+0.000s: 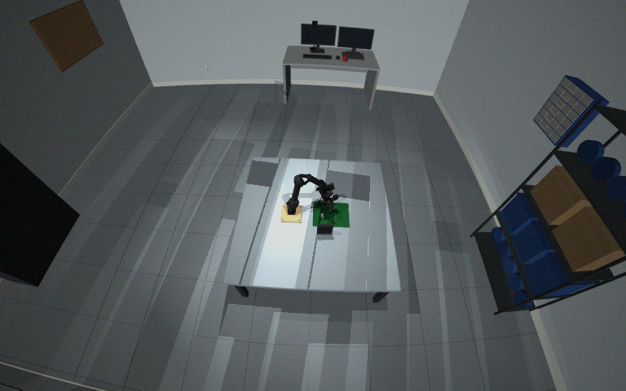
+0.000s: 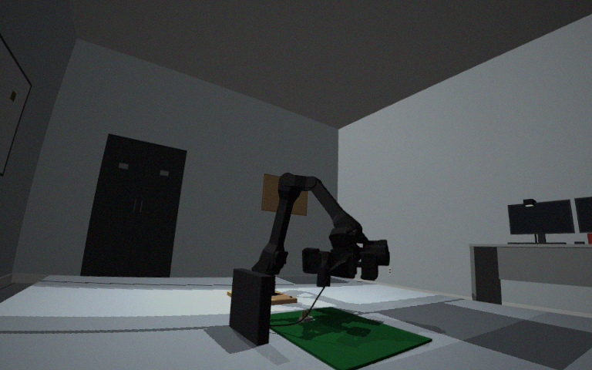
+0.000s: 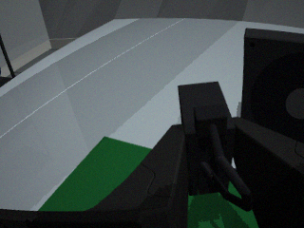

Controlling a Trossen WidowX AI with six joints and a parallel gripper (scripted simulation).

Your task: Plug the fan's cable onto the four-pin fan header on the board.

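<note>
My gripper tip is 10 mm short of the green board, 30 mm to the right of it and 140 mm above it. Also, from my gripper tip: black fan plug 10 mm below; black fan 70 mm behind, 130 mm to the right, 60 mm below; four-pin header 70 mm behind, 20 mm to the left, 120 mm below.
</note>
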